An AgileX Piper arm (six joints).
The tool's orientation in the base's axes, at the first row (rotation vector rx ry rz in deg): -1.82, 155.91, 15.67
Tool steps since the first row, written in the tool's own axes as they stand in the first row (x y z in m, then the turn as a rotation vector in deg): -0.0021, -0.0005, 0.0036, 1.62, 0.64, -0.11; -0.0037, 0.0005, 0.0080, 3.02, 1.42, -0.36; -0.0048, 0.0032, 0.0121, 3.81, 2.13, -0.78; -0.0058, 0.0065, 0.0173, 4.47, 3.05, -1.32; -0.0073, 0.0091, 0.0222, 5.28, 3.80, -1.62; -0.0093, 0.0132, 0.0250, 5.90, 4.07, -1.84
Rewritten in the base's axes. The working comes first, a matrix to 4 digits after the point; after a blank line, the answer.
The tool's axes in the first row as the columns of a matrix, in the base's axes (used below as rounded here):
-0.9182, -0.0617, 0.3912
0.0174, 0.9806, 0.1955
-0.3957, 0.1863, -0.8993

0.0034, 0.0002, -0.0025, -1.57, 0.63, -0.42; 0.0065, 0.0020, -0.0056, -3.00, 1.37, -0.61; 0.0089, 0.0054, -0.0084, -3.93, 2.00, -0.41; 0.0117, 0.0097, -0.0121, -4.81, 2.81, -0.01; 0.0148, 0.0131, -0.0154, -5.72, 3.50, 0.08; 0.0175, 0.0177, -0.0163, -6.39, 3.73, 0.08
